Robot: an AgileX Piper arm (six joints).
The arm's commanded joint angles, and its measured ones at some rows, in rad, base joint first. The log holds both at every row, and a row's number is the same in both.
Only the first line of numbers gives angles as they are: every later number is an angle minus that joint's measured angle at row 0.
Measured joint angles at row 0:
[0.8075 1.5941 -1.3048 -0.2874 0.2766 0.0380]
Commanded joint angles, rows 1 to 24:
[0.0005 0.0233 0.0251 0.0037 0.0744 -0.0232]
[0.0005 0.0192 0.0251 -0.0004 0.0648 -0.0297]
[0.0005 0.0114 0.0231 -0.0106 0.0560 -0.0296]
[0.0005 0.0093 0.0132 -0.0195 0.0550 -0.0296]
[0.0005 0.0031 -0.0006 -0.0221 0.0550 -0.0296]
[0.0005 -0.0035 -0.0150 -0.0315 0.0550 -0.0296]
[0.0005 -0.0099 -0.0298 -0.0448 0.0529 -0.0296]
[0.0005 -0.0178 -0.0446 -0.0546 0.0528 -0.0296]
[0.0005 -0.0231 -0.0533 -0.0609 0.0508 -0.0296]
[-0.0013 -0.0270 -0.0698 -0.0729 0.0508 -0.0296]
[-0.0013 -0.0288 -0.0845 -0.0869 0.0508 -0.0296]
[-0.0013 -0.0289 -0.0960 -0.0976 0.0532 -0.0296]
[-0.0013 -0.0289 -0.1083 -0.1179 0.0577 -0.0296]
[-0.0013 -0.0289 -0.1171 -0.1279 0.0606 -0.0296]
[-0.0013 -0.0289 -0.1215 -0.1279 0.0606 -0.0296]
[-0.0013 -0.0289 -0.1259 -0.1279 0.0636 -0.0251]
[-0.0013 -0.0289 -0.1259 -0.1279 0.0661 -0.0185]
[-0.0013 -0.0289 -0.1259 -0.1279 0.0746 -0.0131]
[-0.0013 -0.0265 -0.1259 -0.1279 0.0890 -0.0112]
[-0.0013 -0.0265 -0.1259 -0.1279 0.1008 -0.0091]
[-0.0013 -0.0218 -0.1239 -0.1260 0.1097 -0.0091]
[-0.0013 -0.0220 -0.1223 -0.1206 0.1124 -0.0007]
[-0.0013 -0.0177 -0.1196 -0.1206 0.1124 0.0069]
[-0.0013 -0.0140 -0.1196 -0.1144 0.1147 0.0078]
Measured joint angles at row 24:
[0.0000 -0.0192 -0.1179 -0.1225 0.0960 -0.0115]
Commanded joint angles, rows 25 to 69:
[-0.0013 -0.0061 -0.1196 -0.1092 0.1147 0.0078]
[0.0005 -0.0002 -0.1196 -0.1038 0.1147 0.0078]
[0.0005 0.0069 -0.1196 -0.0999 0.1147 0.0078]
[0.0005 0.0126 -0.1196 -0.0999 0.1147 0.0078]
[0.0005 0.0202 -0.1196 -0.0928 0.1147 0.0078]
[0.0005 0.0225 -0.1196 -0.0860 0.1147 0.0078]
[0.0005 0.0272 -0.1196 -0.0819 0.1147 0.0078]
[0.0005 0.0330 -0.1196 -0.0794 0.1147 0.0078]
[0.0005 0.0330 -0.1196 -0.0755 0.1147 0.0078]
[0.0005 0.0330 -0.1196 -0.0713 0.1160 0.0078]
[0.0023 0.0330 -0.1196 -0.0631 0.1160 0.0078]
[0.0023 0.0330 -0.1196 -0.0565 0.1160 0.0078]
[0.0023 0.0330 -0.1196 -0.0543 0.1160 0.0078]
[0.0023 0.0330 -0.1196 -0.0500 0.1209 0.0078]
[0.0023 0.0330 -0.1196 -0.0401 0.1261 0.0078]
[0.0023 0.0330 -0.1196 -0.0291 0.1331 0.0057]
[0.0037 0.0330 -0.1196 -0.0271 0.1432 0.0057]
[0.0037 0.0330 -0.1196 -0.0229 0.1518 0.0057]
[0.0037 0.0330 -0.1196 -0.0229 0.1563 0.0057]
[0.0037 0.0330 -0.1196 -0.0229 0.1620 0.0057]
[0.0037 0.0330 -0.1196 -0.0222 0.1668 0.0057]
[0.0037 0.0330 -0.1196 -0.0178 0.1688 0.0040]
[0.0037 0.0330 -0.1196 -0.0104 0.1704 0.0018]
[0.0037 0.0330 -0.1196 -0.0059 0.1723 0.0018]
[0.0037 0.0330 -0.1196 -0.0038 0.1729 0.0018]
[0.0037 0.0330 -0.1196 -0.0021 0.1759 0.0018]
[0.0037 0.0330 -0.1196 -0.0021 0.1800 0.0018]
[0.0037 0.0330 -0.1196 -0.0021 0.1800 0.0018]
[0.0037 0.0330 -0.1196 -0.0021 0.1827 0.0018]
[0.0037 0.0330 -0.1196 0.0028 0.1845 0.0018]
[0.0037 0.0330 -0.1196 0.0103 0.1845 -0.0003]
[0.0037 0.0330 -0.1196 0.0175 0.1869 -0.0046]
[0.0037 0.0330 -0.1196 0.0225 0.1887 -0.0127]
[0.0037 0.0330 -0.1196 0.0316 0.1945 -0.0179]
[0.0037 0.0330 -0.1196 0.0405 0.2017 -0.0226]
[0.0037 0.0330 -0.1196 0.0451 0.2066 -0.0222]
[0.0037 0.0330 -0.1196 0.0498 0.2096 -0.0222]
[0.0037 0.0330 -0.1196 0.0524 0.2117 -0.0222]
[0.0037 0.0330 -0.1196 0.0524 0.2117 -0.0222]
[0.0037 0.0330 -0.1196 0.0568 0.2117 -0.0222]
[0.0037 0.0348 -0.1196 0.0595 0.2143 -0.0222]
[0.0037 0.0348 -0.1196 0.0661 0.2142 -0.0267]
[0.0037 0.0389 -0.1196 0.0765 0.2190 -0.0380]
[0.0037 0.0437 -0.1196 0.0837 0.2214 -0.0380]
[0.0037 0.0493 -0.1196 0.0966 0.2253 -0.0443]
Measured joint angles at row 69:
[0.0000 0.0293 -0.1216 0.0530 0.1679 -0.0206]
